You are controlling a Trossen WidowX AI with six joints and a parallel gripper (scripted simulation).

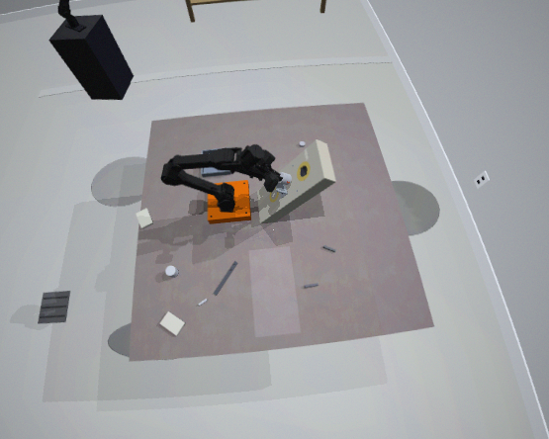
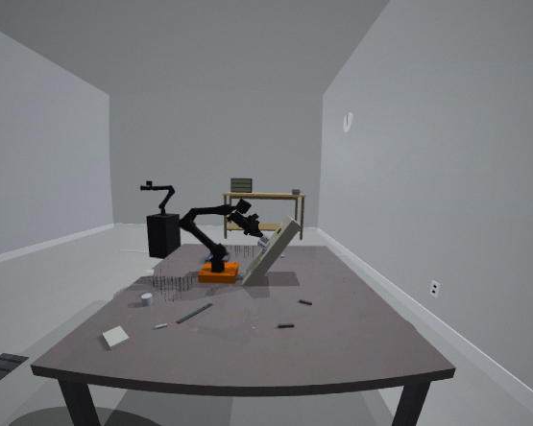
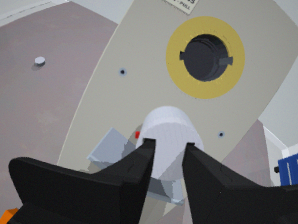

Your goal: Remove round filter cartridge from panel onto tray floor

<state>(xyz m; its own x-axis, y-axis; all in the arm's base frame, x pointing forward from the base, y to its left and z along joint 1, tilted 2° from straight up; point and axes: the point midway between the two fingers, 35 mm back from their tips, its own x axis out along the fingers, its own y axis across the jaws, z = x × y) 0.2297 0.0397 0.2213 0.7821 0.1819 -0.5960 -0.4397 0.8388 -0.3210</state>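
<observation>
Right now the round white filter cartridge is 1 cm below my gripper tip and 1 cm ahead of it. Round my gripper tip: grey-blue tray: 37 cm behind, 24 cm below, 21 cm to the left; then grey bracket: 7 cm below.
</observation>
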